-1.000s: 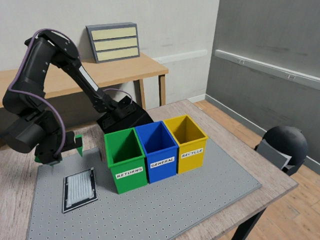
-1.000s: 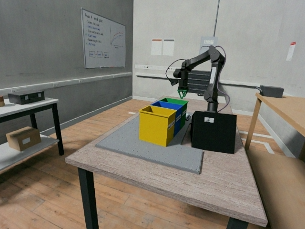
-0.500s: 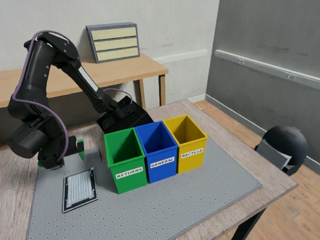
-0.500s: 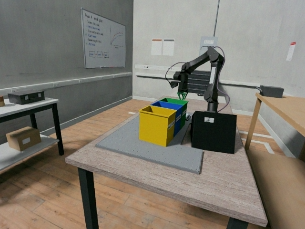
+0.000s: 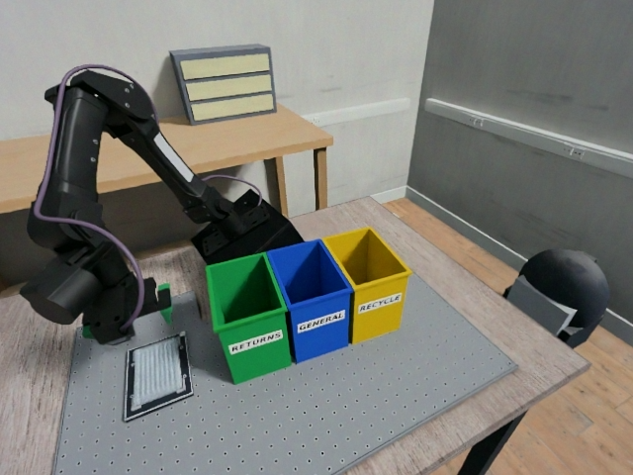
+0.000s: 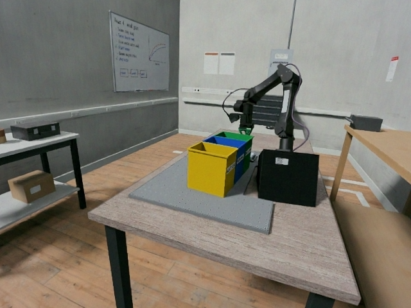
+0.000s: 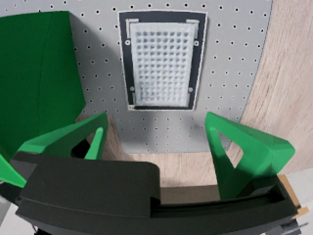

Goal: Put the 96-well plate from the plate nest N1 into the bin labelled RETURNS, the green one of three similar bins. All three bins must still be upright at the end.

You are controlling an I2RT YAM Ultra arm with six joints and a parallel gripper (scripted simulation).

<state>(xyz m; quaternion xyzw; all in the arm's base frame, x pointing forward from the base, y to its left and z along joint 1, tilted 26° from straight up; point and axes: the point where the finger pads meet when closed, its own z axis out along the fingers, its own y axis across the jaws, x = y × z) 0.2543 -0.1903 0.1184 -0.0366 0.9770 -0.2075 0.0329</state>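
Now: hand 10 mm short of the 96-well plate, 10 mm to the left of it and 110 mm above it. The rest, counted from my hand: green returns bin (10 mm ahead, 200 mm to the left, 40 mm below); then blue general bin (10 mm ahead, 330 mm to the left, 40 mm below); then black plate nest N1 (10 mm ahead, 10 mm to the right, 120 mm below).
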